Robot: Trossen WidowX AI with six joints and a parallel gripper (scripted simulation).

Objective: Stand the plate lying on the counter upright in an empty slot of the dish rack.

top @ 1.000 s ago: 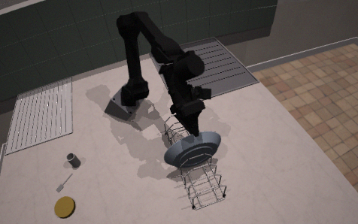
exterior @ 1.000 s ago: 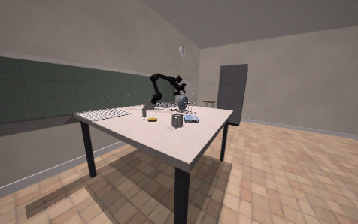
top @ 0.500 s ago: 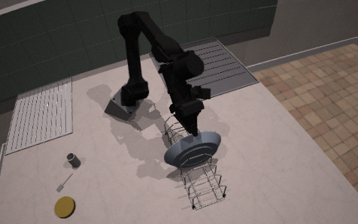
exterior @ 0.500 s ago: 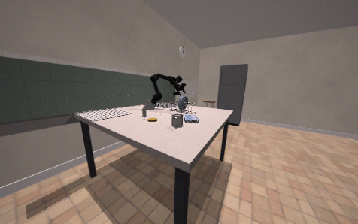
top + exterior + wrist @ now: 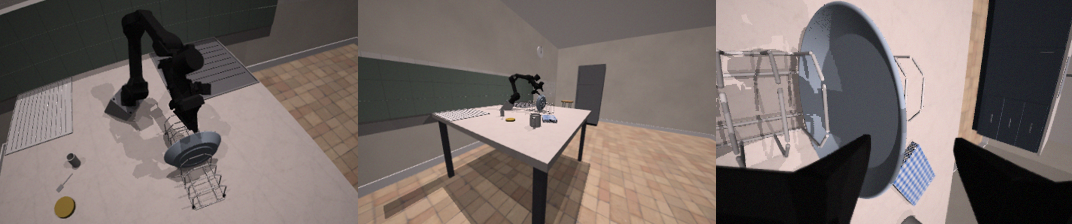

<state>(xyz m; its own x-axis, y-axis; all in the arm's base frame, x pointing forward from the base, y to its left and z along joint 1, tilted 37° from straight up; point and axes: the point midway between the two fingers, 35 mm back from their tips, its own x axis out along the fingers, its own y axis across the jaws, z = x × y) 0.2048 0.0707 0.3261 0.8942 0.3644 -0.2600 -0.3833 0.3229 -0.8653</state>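
My gripper is now 130 mm above the plate, 30 mm short of it and 10 mm to the right of it. Also, from my hand: small spatula (500 mm to the right, 240 mm below, 40 mm ahead); then mug (410 mm to the right, 360 mm ahead, 200 mm below); then yellow disc (470 mm to the right, 230 mm below, 130 mm ahead).
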